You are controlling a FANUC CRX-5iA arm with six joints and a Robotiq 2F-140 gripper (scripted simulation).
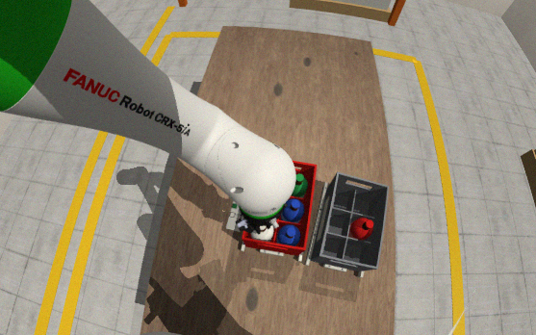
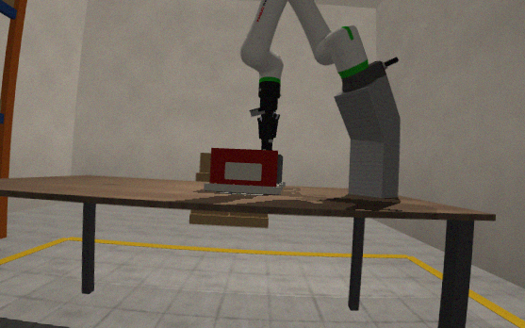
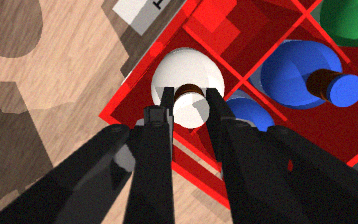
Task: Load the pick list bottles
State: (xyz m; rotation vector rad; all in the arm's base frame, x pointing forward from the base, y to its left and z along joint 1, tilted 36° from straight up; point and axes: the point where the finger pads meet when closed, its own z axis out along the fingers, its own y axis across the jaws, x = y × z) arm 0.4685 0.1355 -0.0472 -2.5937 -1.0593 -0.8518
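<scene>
Right now my hand is 80 mm above the white-label bottle. Also, from my hand: red crate: 90 mm ahead, 20 mm to the right, 110 mm below; green-label bottle: 190 mm ahead, 50 mm to the right, 100 mm below; blue-label bottle: 100 mm ahead, 70 mm to the right, 100 mm below.
</scene>
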